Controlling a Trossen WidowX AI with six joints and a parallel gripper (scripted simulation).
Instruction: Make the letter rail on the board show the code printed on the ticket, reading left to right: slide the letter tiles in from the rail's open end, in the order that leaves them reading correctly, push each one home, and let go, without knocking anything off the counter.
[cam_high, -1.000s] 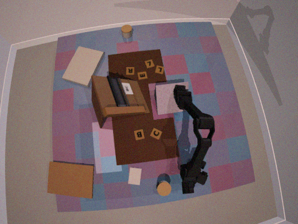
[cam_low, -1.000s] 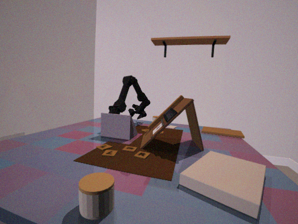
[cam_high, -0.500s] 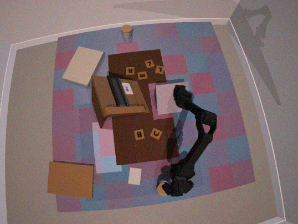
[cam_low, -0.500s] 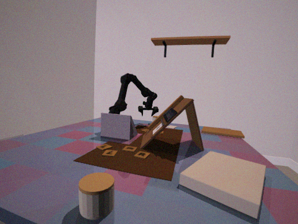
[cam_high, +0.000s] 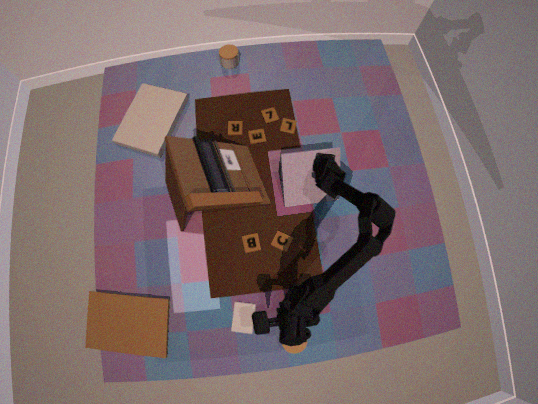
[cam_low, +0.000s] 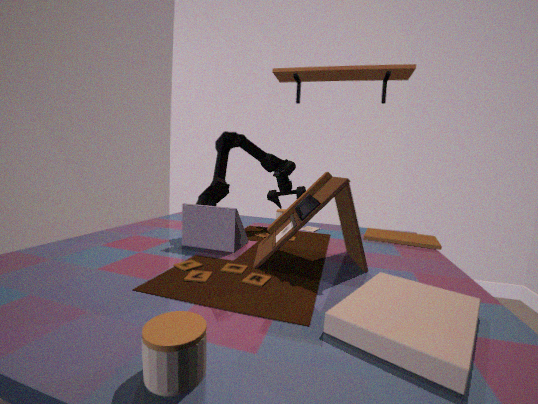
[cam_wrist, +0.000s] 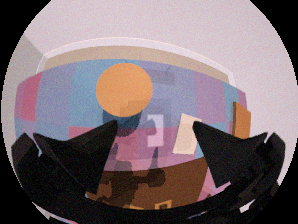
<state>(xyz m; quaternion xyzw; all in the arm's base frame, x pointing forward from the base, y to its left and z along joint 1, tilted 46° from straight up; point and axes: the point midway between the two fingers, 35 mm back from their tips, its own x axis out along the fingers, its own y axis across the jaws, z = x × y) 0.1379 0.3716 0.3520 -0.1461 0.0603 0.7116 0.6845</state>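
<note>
My gripper tip is 28 cm to the left of the orange letter tile, 9 cm short of it and 9 cm above it. Round my gripper tip: brown mat 49 cm to the right, 9 cm below, 6 cm ahead; flat orange box 52 cm ahead, 8 cm below, 2 cm to the left; small white card 12 cm ahead, 9 cm below, 2 cm to the right.
</note>
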